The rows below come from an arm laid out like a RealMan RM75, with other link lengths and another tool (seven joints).
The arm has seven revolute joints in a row. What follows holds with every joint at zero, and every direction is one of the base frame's.
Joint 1 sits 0.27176 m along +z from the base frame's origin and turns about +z.
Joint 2 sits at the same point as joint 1 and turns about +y.
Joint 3 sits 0.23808 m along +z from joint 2 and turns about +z.
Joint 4 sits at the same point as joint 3 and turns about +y.
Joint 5 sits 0.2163 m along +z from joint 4 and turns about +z.
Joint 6 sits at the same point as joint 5 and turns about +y.
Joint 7 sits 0.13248 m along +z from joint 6 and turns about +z.
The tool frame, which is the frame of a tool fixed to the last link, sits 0.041 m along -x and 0.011 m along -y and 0.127 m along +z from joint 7; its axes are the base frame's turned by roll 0, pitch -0.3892 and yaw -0.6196 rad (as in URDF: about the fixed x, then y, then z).
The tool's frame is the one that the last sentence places.
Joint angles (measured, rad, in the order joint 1, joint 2, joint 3, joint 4, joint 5, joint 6, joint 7), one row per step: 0.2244 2.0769 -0.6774 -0.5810 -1.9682 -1.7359 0.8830; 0.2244 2.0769 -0.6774 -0.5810 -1.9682 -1.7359 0.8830; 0.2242 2.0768 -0.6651 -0.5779 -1.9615 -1.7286 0.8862; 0.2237 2.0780 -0.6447 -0.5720 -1.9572 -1.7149 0.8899; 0.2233 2.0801 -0.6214 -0.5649 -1.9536 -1.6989 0.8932; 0.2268 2.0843 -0.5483 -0.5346 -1.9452 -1.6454 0.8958; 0.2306 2.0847 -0.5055 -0.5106 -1.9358 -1.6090 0.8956; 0.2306 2.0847 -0.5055 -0.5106 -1.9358 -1.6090 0.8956; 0.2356 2.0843 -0.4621 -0.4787 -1.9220 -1.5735 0.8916; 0.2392 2.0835 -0.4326 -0.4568 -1.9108 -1.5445 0.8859; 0.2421 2.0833 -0.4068 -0.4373 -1.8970 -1.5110 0.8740; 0.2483 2.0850 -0.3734 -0.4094 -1.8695 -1.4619 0.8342; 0.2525 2.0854 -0.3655 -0.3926 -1.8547 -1.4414 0.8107
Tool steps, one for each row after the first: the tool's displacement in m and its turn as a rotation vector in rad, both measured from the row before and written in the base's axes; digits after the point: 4 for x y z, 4 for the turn. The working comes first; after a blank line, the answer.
Tool pose at each row, in the base's axes (x y z in m, rotation vector in rad; the steps are taken from these numbers as rounded here): 0.2347 0.2737 -0.0367 -2.4713 -0.5850 1.0719; 0.2347 0.2737 -0.0367 -2.4713 -0.5850 1.0719; 0.2365 0.2776 -0.0340 -2.4550 -0.5711 1.0622; 0.2402 0.2827 -0.0311 -2.4345 -0.5473 1.0449; 0.2445 0.2882 -0.0283 -2.4117 -0.5205 1.0257; 0.2587 0.3044 -0.0200 -2.3424 -0.4426 0.9664; 0.2683 0.3143 -0.0144 -2.2973 -0.3936 0.9310; 0.2683 0.3143 -0.0144 -2.2973 -0.3936 0.9310; 0.2774 0.3235 -0.0087 -2.2466 -0.3434 0.9029; 0.2848 0.3302 -0.0045 -2.2110 -0.3106 0.8774; 0.2930 0.3367 -0.0004 -2.1770 -0.2849 0.8439; 0.3029 0.3460 0.0053 -2.1264 -0.2735 0.7885; 0.3056 0.3494 0.0059 -2.1088 -0.2744 0.7684

0.0000 0.0000 0.0000 0.0000 0.0000 0.0000; 0.0018 0.0039 0.0027 0.0164 0.0042 -0.0148; 0.0037 0.0051 0.0029 0.0220 0.0035 -0.0246; 0.0043 0.0055 0.0028 0.0242 0.0039 -0.0277; 0.0142 0.0162 0.0083 0.0730 0.0100 -0.0832; 0.0096 0.0099 0.0056 0.0454 0.0078 -0.0528; 0.0000 0.0000 0.0000 0.0000 0.0000 0.0000; 0.0091 0.0092 0.0057 0.0466 0.0146 -0.0527; 0.0074 0.0067 0.0042 0.0346 0.0060 -0.0377; 0.0082 0.0065 0.0041 0.0368 -0.0018 -0.0359; 0.0099 0.0093 0.0057 0.0610 -0.0152 -0.0371; 0.0027 0.0034 0.0006 0.0222 -0.0076 -0.0099
